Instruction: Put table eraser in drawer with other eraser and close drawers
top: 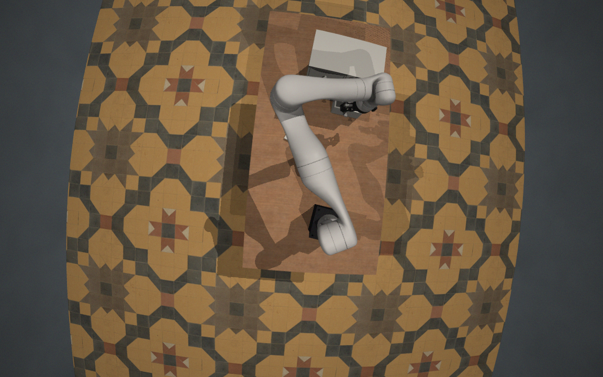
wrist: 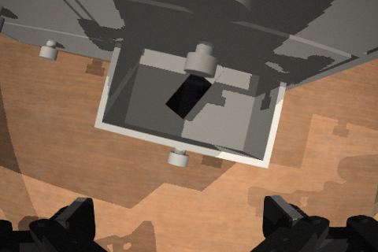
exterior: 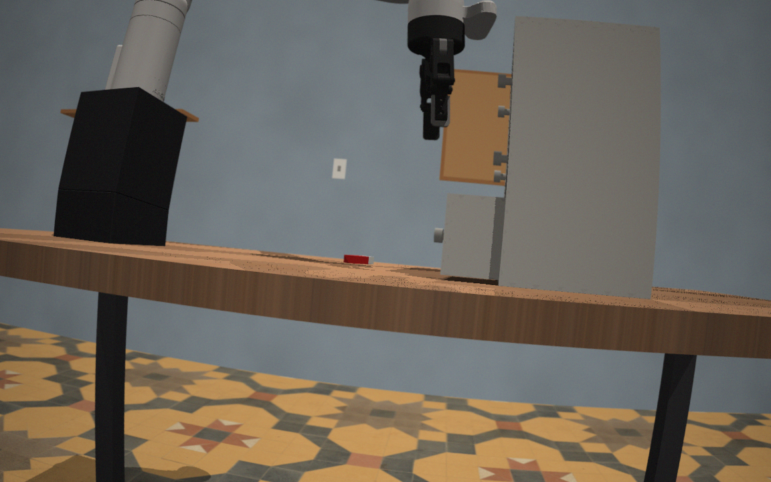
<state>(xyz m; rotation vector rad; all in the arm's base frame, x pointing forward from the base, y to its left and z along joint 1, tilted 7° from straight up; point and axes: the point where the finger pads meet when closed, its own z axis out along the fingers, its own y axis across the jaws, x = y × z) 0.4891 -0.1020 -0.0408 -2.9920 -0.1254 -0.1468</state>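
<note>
The white eraser lies 100 mm behind my hand, 270 mm to the left of it and 180 mm below it. From my hand the other things lie so: dark block: 90 mm ahead, 10 mm to the right, 170 mm below.
</note>
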